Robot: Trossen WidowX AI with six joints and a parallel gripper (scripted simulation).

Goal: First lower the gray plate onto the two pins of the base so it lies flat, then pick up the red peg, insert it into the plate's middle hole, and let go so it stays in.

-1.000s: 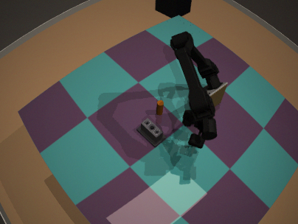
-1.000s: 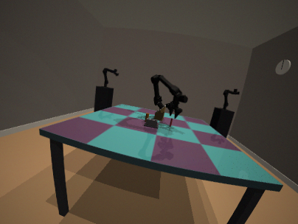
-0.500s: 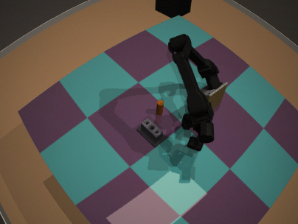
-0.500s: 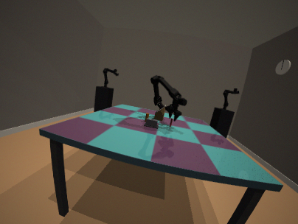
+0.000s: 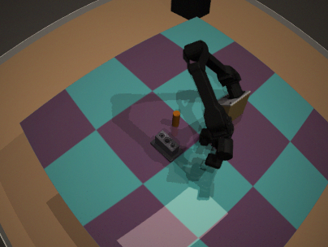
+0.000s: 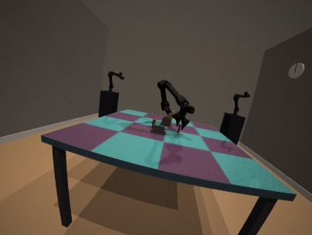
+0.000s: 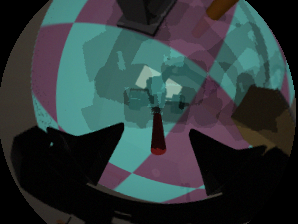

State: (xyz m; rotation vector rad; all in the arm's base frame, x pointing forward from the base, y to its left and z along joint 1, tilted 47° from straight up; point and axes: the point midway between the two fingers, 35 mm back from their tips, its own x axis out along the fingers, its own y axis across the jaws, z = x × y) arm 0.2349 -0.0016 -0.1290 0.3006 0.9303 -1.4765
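The red peg is right at my gripper tip. Also, from my gripper tip: gray plate 90 mm ahead, 180 mm to the right; then orange peg-like object 10 mm behind, 230 mm to the right; then base 90 mm ahead, 180 mm to the right, 40 mm below.
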